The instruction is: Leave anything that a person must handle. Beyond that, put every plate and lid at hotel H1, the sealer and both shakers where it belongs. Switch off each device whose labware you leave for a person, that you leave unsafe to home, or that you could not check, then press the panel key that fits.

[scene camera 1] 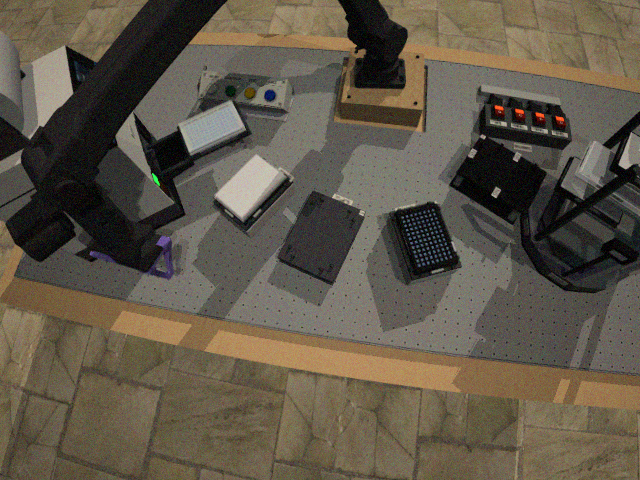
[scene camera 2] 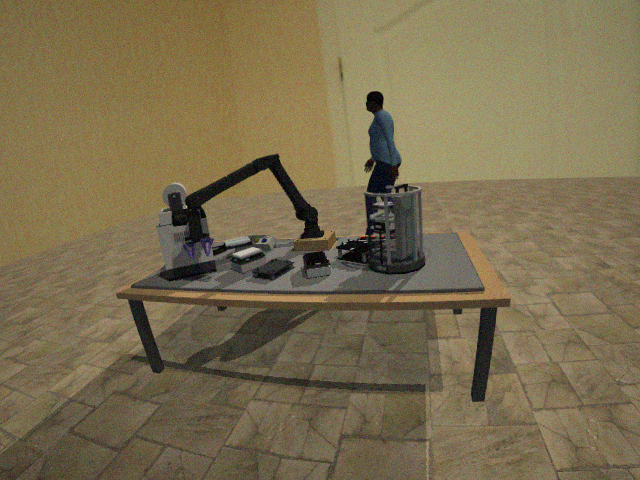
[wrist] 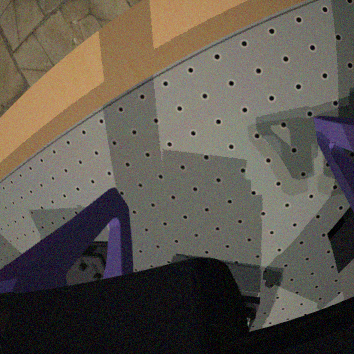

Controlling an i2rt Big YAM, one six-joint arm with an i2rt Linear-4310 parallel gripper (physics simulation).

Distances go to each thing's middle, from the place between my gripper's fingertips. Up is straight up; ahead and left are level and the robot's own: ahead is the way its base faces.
Now: hand 49 cm to the right of the black plate with blue wells (scene camera 1: 429, 248), 11 cm past it and 6 cm above it. The rest, counted from my hand: plate hotel (scene camera 1: 581, 248) (84 cm to the left, 15 cm behind, 5 cm above).
